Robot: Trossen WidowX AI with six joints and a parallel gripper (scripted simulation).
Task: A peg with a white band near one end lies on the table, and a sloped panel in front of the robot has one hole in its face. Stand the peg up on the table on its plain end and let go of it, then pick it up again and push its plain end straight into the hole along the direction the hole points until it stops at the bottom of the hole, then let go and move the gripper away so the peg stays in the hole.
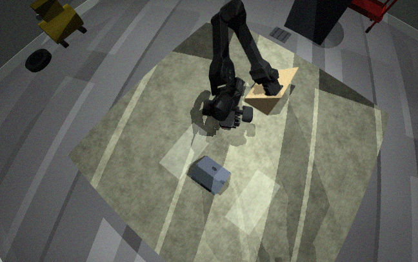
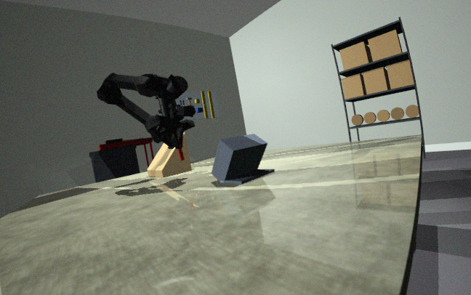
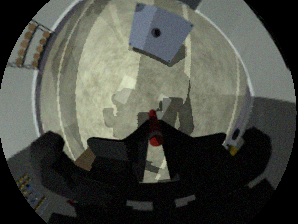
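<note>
Now: gripper tip 190 mm short of the blue-grey sloped panel, 90 mm to the right of it and 60 mm above it. Round my gripper tip: red peg 20 mm above.
</note>
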